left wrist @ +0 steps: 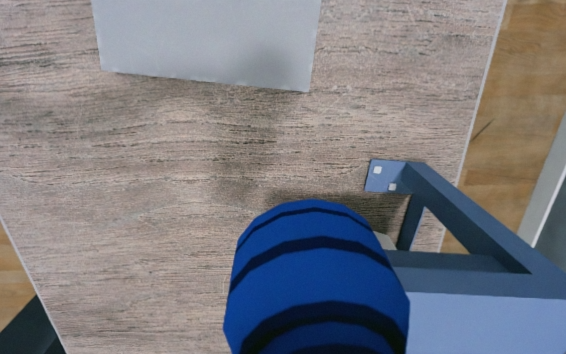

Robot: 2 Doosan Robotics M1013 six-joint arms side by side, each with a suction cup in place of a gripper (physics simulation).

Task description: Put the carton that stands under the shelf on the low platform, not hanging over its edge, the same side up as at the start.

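Places are measured from the left arm's base along level axes (x ahead, y left, z up), in millimetres.
Where they show: left hand, tool point: (306,262).
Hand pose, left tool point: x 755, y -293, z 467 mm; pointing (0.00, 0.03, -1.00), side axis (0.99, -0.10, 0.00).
After its pixels a point has its place.
My left suction cup (317,225), blue with dark rings, fills the lower middle of the left wrist view. Its mouth faces away from the camera and is hidden, so I cannot tell whether it holds anything. A pale corner (385,241) @(x 962, y -640, z 29 mm), probably the carton's, shows just right of the cup, beside the shelf's leg; the rest is hidden behind the cup and shelf. The blue-grey shelf (485,322) @(x 933, y -492, z 343 mm) stands at the lower right, with a bolted foot on the table. The low platform (207,40) @(x 655, y -228, z 48 mm), a flat light grey slab, lies at the top. My right suction cup does not show.
The wood-grained table (125,150) @(x 460, y -404, z 0 mm) lies under the platform and shelf. Its right edge runs down beside the shelf, with wooden floor (520,65) beyond. A pale rail (542,200) stands at the far right. A dark object (32,330) @(x -180, y -1117, z -224 mm) shows at the lower left.
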